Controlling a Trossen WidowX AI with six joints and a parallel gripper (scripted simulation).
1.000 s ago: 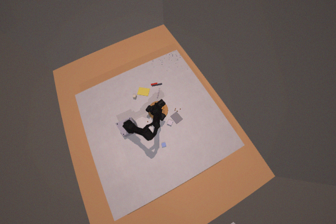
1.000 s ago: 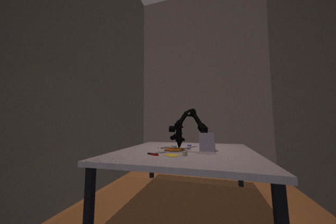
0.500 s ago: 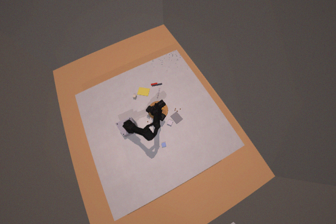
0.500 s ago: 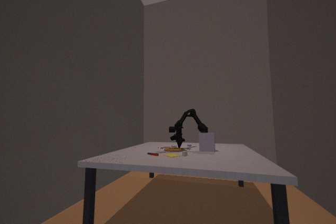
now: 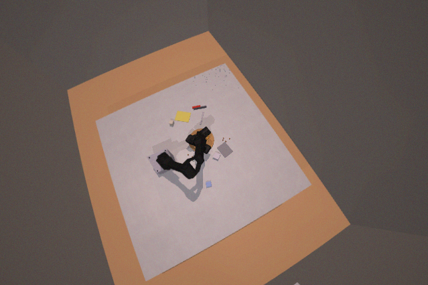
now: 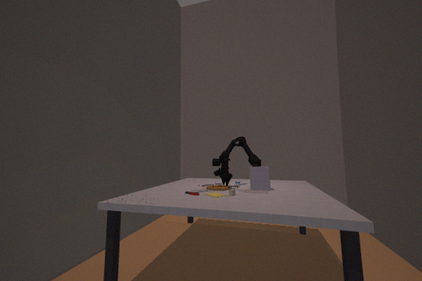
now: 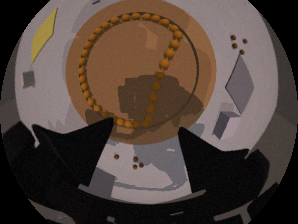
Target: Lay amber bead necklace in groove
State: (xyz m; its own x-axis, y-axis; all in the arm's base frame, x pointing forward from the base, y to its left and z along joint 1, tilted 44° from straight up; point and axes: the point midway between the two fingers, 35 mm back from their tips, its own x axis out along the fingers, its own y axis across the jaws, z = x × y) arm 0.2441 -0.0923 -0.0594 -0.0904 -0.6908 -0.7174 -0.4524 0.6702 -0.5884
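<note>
Right now my gripper tip is 4 cm short of the round bead board, 5 cm to the right of it and 1 cm above it. Round my gripper tip: blue cube 8 cm behind, 27 cm to the right, 1 cm below; then thin grey bar 14 cm ahead, 22 cm to the left, 2 cm below; then grey square plate 16 cm ahead, 11 cm to the right, 2 cm below.
</note>
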